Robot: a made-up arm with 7 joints. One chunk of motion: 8 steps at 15 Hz.
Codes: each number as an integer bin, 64 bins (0 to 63) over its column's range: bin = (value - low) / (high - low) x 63, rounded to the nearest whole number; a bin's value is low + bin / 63 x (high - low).
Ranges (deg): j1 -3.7..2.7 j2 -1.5..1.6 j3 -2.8..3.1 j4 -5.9..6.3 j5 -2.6..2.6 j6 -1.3..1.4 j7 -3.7..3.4
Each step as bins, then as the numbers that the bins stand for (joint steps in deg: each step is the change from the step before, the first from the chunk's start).
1 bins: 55 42 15 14 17 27 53
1 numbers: 1.887 0.567 -1.395 -3.189 -1.197 -0.143 2.273
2 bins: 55 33 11 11 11 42 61
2 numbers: 1.887 0.124 -1.770 -3.770 -1.692 0.500 3.175
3 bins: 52 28 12 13 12 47 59
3 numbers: 1.583 -0.122 -1.676 -3.383 -1.610 0.714 2.949
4 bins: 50 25 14 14 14 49 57
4 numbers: 1.379 -0.270 -1.489 -3.189 -1.444 0.800 2.724
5 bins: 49 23 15 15 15 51 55
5 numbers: 1.278 -0.368 -1.395 -2.995 -1.362 0.886 2.498
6 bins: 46 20 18 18 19 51 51
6 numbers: 0.973 -0.516 -1.114 -2.414 -1.032 0.886 2.048
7 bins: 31 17 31 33 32 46 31
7 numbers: -0.551 -0.663 0.103 0.490 0.041 0.671 -0.206
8 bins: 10 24 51 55 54 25 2
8 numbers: -2.684 -0.319 1.976 4.751 1.857 -0.229 -3.475
